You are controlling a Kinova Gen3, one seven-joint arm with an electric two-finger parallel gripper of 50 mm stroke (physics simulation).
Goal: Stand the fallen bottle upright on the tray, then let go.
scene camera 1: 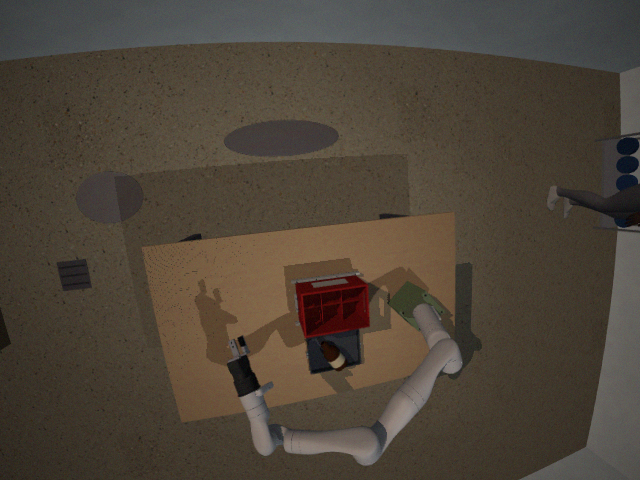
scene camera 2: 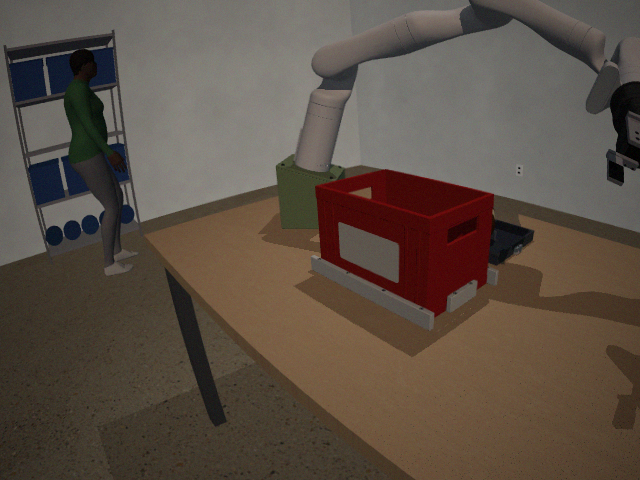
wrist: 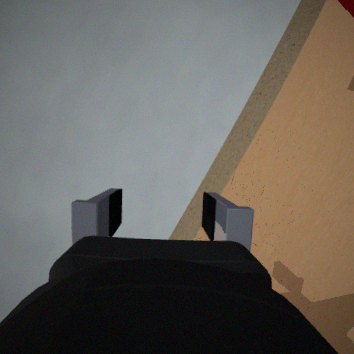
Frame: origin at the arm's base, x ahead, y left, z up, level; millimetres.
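Seen in the pictures: gripper, fingertip midpoint: [scene camera 1: 235, 338] [scene camera 2: 625, 163] [wrist: 161, 207]; arm's base, origin of the base link: [scene camera 1: 422, 312] [scene camera 2: 312, 166].
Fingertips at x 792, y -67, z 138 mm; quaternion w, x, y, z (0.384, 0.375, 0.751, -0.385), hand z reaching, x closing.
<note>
Pixels of each thing's top centre, then the offset from my fingertips to it. "spot": a spot on its surface instead.
- brown bottle with a cream label, middle of its top: [scene camera 1: 334, 358] dx -390, dy +260, dz -205 mm
- dark tray, surface spot: [scene camera 2: 517, 235] spot: dx -327, dy +347, dz -280 mm
- red crate with compartments, middle of its top: [scene camera 2: 403, 188] [scene camera 1: 336, 311] dx -386, dy -8, dz -110 mm
The brown bottle with a cream label [scene camera 1: 333, 355] lies on its side, slanting across the dark tray [scene camera 1: 313, 360] [scene camera 2: 517, 235]. Its neck points toward the red crate and its wide end is over the tray's lower right part in the first scene view. In the second scene view the crate hides most of the bottle. My gripper [scene camera 1: 236, 342] [wrist: 161, 207] is open and empty. It is raised above the table, left of the tray in the first scene view, well apart from the bottle. The bottle does not show in the wrist view.
A red crate with compartments [scene camera 1: 334, 329] [scene camera 2: 377, 206] stands against the tray's side, between pale low rails [scene camera 2: 369, 289]. The arm's green base block [scene camera 1: 405, 298] [scene camera 2: 297, 201] stands beyond the crate. A person [scene camera 2: 85, 124] stands by a shelf rack [scene camera 2: 117, 67] away from the table.
</note>
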